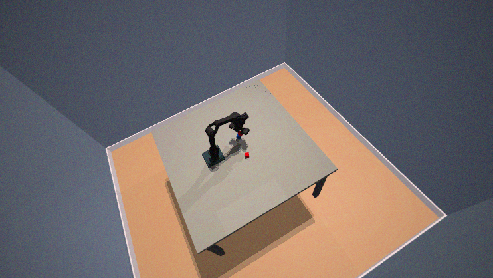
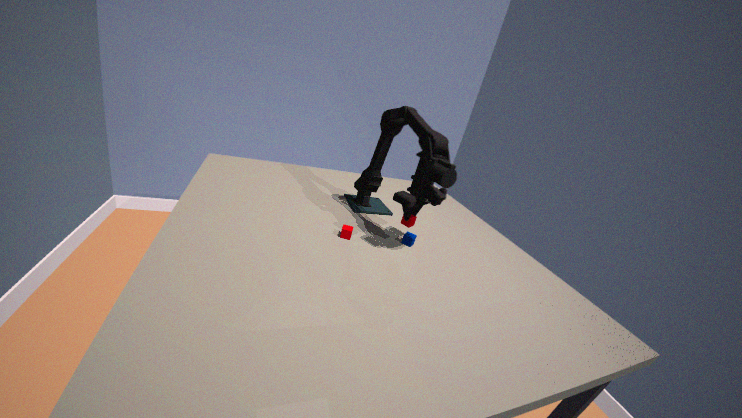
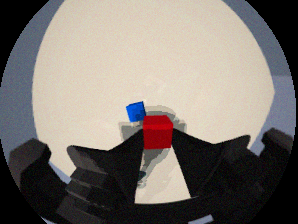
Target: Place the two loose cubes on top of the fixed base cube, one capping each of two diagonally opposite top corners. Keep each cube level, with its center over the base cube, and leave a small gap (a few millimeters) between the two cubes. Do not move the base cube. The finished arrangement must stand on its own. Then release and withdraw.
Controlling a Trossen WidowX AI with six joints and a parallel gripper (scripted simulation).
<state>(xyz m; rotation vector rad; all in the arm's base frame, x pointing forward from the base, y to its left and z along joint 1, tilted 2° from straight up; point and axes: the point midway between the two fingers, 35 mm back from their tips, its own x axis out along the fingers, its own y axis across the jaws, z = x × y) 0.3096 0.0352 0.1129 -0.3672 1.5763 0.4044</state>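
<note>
Right now the blue cube is 8 cm below my gripper tip, 4 cm to the left of it and 1 cm behind it.
</note>
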